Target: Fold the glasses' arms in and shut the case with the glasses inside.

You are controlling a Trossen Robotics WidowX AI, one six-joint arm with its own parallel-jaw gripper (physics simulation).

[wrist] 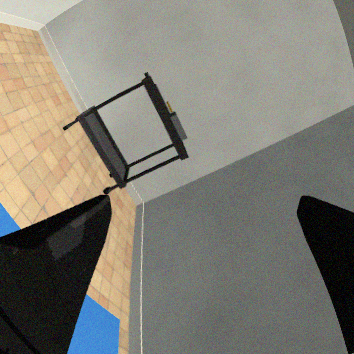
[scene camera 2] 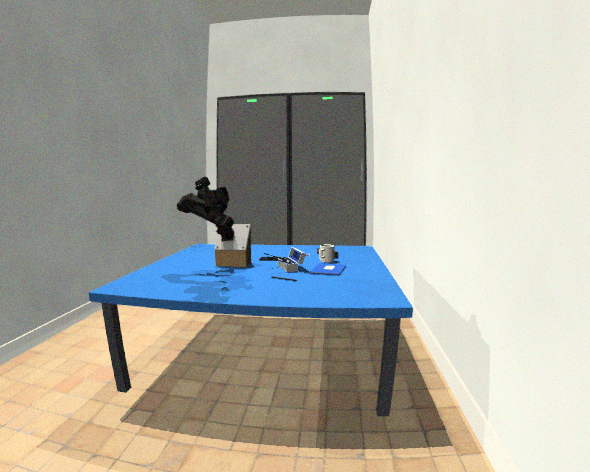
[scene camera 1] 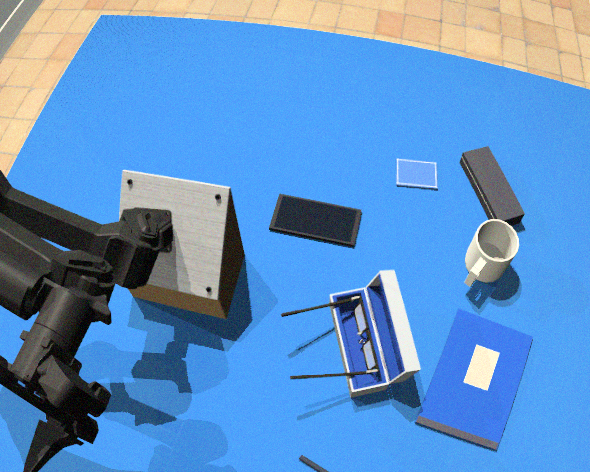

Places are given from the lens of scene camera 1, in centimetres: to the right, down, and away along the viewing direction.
blue card [scene camera 1: 409, 173]: 21, -12, 109
blue notebook [scene camera 1: 470, 396]: 28, 26, 88
white mug [scene camera 1: 495, 243]: 36, 1, 100
The marked spots on the blue card and the blue notebook are 43 cm apart.
